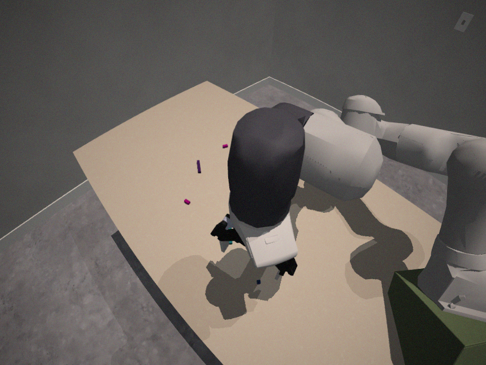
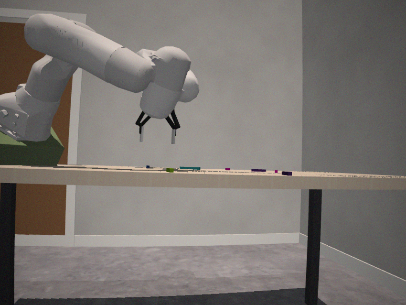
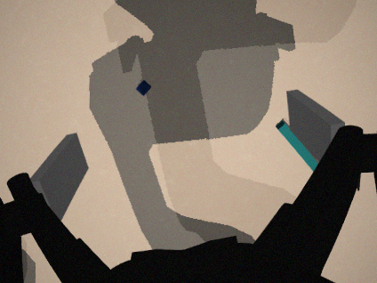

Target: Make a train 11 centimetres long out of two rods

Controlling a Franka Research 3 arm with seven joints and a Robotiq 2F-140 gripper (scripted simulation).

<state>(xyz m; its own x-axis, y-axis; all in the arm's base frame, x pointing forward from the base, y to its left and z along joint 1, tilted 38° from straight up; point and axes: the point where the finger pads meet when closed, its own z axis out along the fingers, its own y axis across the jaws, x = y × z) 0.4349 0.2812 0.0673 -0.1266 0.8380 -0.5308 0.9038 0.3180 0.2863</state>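
The turquoise rod lies 13 cm ahead of my hand, 12 cm below it and 8 cm to the right of it. Round my hand: blue rod 12 cm below, 4 cm behind, 1 cm to the left; lime rod 54 cm to the right, 12 cm below, 6 cm behind.
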